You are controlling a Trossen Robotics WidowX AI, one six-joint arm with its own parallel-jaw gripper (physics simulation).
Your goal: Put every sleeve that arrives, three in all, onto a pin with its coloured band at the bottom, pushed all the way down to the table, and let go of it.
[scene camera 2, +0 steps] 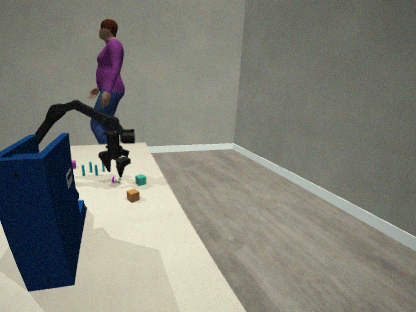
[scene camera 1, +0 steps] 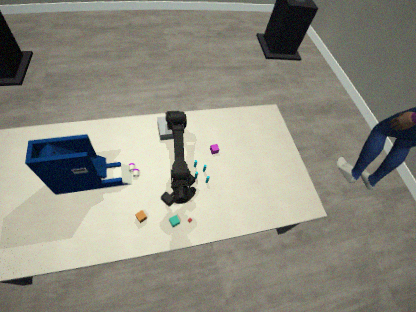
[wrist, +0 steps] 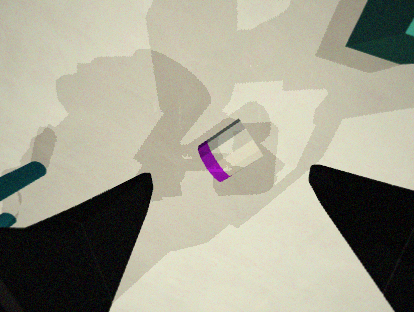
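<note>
A whitish sleeve with a magenta band lies on its side on the table, its band towards the left in the wrist view. In scene camera 1 the arm hides it. My gripper is wide open and empty above the sleeve, with one finger on either side in the wrist view. Two more sleeves, one beside the other, stand at the mouth of the blue dispenser, bands seemingly up. Several thin teal pins, one among them, stand bare; two show partly at the wrist view's left edge.
The tall blue dispenser has two prongs. A teal cube, an orange cube, a small red cube and a magenta cube lie about. A person stands beyond the table.
</note>
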